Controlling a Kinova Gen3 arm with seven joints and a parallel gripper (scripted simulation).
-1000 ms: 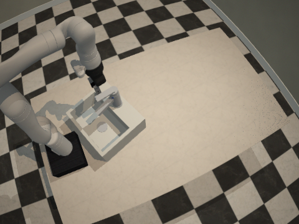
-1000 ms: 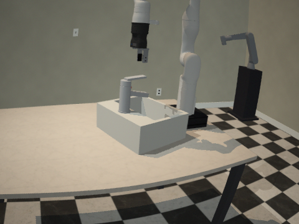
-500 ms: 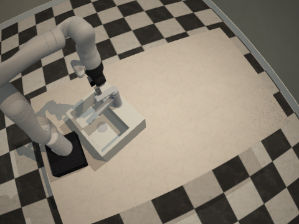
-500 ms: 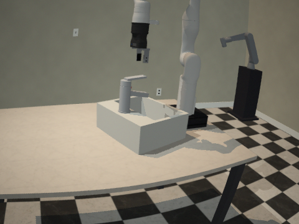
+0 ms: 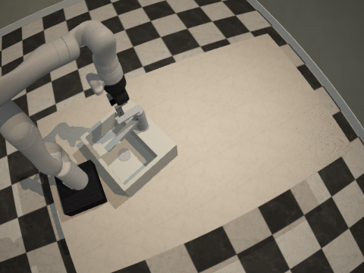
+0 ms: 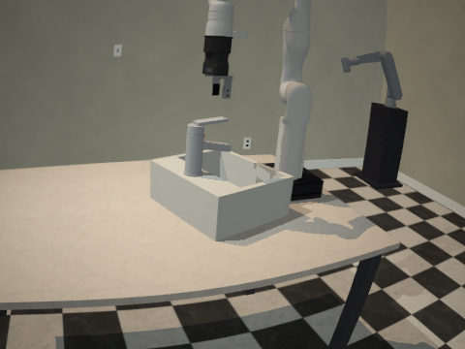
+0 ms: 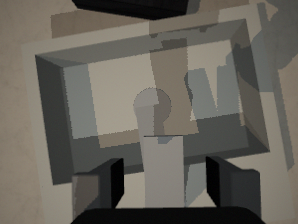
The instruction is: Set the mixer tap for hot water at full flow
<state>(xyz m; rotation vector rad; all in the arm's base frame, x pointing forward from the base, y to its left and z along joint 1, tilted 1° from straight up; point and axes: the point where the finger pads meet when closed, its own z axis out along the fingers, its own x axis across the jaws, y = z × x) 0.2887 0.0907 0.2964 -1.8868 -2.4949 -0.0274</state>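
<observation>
The lever is 2 cm ahead of my hand, 1 cm to the left of it and 9 cm below it. Round my hand: white sink basin 4 cm behind, 3 cm to the right, 32 cm below.
</observation>
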